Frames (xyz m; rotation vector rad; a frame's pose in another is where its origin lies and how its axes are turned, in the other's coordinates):
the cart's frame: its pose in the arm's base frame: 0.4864 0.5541 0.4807 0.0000 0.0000 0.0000
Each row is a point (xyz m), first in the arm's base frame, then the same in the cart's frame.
Working: the arm's base frame: its pose in the cart's frame: -0.4864 -0.5541 -0.4807 0.0000 0.0000 0.0000

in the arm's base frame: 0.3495 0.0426 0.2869
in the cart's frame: -0.1369 -0.5115 -0.1938
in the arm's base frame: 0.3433 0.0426 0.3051
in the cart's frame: -0.1431 -0.5115 -0.1756
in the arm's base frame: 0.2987 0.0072 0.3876
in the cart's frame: -0.1877 -0.5469 -0.0931
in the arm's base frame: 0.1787 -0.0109 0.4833
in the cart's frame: -0.3077 -0.5650 0.0026
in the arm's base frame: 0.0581 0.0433 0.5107
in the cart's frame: -0.4283 -0.5108 0.0300
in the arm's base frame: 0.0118 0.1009 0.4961
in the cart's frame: -0.4746 -0.4532 0.0154
